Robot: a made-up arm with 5 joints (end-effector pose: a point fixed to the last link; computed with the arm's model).
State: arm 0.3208 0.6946 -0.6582 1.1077 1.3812
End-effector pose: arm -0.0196 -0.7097 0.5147 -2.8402 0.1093 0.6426
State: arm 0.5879 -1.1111 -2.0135 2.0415 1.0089
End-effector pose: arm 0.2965 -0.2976 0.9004 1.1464 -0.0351 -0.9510
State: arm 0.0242 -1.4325 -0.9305 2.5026 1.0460
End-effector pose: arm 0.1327 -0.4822 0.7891 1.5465 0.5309 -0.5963
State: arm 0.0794 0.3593 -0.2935 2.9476 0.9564
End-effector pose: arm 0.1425 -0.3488 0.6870 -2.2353 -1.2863 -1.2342
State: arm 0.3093 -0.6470 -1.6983 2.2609 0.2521
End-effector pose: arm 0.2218 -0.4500 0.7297 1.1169 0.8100 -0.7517
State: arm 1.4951 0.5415 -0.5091 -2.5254 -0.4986
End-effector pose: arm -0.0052 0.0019 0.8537 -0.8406 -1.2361 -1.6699
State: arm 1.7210 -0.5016 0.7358 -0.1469 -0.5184
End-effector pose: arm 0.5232 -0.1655 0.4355 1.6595 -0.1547 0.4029
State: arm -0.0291 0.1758 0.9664 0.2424 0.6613
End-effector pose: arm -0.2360 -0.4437 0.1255 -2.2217 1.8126 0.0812
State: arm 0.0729 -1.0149 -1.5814 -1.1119 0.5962
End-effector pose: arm 0.0204 0.0591 0.5951 -1.4853 -1.6525 -0.1461
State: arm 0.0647 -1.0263 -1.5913 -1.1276 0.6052
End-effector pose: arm 0.0265 0.0551 0.5838 -1.5157 -1.6456 -0.1244
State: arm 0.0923 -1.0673 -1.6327 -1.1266 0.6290
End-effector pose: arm 0.0396 0.0555 0.5585 -1.5436 -1.6406 -0.0528
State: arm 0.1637 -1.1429 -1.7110 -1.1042 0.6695
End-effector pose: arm 0.0616 0.0601 0.5174 -1.5698 -1.6390 0.0686
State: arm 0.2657 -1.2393 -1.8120 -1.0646 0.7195
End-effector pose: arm 0.0908 0.0667 0.4690 -1.5960 -1.6433 0.2046
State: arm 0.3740 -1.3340 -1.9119 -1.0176 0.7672
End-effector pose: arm 0.1221 0.0748 0.4263 -1.6191 -1.6567 0.3160
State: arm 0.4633 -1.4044 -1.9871 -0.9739 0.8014
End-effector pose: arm 0.1470 0.0852 0.3994 -1.6290 -1.6772 0.3824
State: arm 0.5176 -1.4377 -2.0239 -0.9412 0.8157
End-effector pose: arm 0.1575 0.0966 0.3902 -1.6186 -1.6971 0.4061
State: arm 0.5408 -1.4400 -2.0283 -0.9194 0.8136
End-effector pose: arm 0.1544 0.1072 0.3936 -1.5918 -1.7116 0.4024
